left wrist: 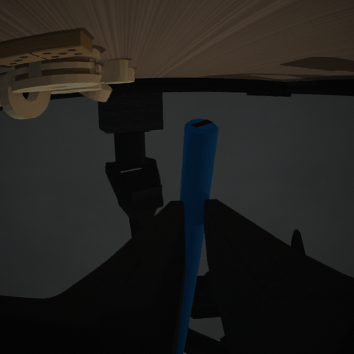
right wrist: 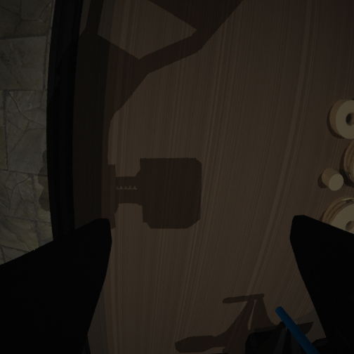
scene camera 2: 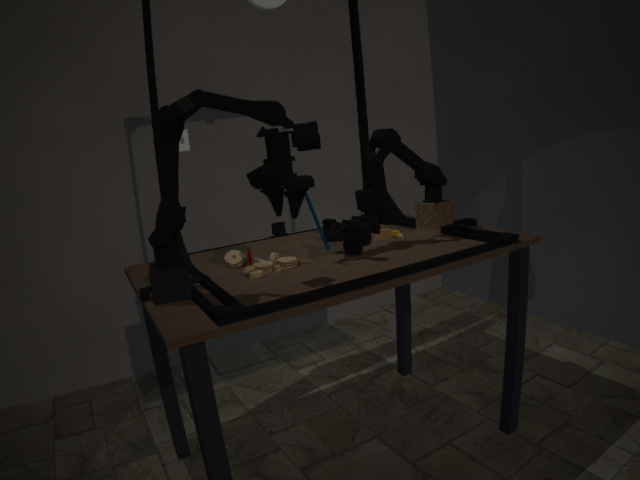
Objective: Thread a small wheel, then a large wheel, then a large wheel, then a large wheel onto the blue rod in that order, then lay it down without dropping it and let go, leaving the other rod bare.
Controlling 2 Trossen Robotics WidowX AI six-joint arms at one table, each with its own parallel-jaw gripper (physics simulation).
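Seen in the pictures: left gripper, fingertip midpoint: (scene camera 2: 325,240); right gripper, fingertip midpoint: (scene camera 2: 286,217); left arm's base, origin of the base link: (scene camera 2: 433,201); right arm's base, origin of the base link: (scene camera 2: 168,264).
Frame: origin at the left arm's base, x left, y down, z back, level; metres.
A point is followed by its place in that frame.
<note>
My left gripper (scene camera 2: 326,230) @(x 0.006, y 0.040, z -0.523 m) (left wrist: 193,212) is shut on the blue rod (scene camera 2: 314,213) @(x 0.005, y -0.045, z -0.553 m) (left wrist: 200,160) (right wrist: 296,328), which is tilted steeply above the table. No wheel shows on its visible stretches; the part between the fingers is hidden. My right gripper (scene camera 2: 286,214) @(x 0.107, y -0.069, z -0.716 m) (right wrist: 202,230) is open and empty, pointing down above the table, left of the rod in scene camera 2. Pale wheels lie in a cluster below and left of it: one large wheel (scene camera 2: 227,258) @(x -0.207, y 0.079, z -0.739 m) is upright, and others (scene camera 2: 286,259) @(x -0.078, y 0.091, z -0.609 m) (right wrist: 340,108) (left wrist: 60,84) lie flat. A red rod-like piece (scene camera 2: 249,257) @(x -0.238, y 0.101, z -0.646 m) shows beside the upright wheel.
Small pale cylinders (scene camera 2: 278,268) @(x -0.034, y 0.097, z -0.667 m) (right wrist: 332,179) (left wrist: 117,71) lie by the wheels. A wooden block with dark holes (left wrist: 47,46) is at the upper left in the left wrist view. An orange block (scene camera 2: 382,234) @(x -0.075, y 0.093, z -0.203 m) and a yellow piece (scene camera 2: 395,233) @(x -0.067, y 0.099, z -0.145 m) lie behind the left gripper. A black rail (scene camera 2: 330,292) @(x 0.238, y 0.100, z -0.703 m) edges the table.
</note>
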